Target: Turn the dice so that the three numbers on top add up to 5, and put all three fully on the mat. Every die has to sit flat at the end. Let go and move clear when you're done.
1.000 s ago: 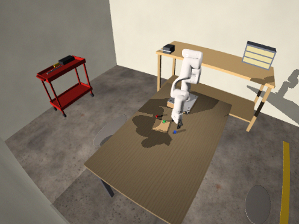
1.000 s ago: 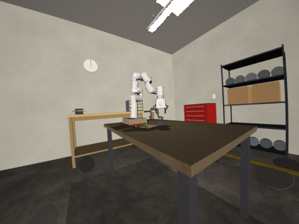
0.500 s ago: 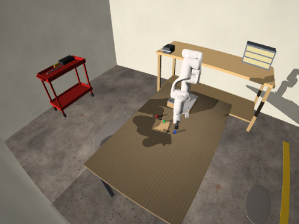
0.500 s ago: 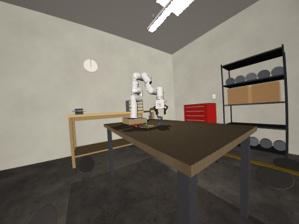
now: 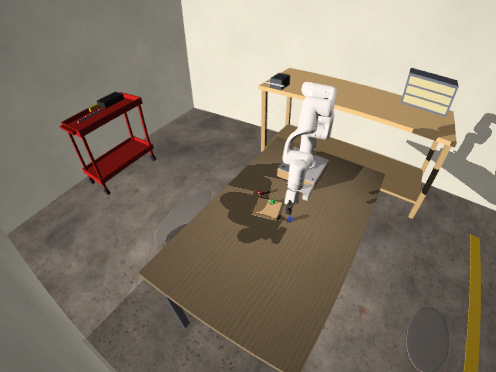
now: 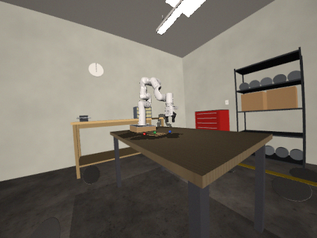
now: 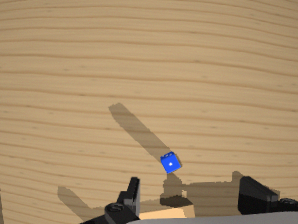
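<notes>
The blue die is 10 mm behind my hand and 100 mm below it. Round my hand: tan mat (40 mm behind, 150 mm to the right, 110 mm below); red die (140 mm behind, 230 mm to the right, 100 mm below); green die (90 mm behind, 140 mm to the right, 100 mm below).
</notes>
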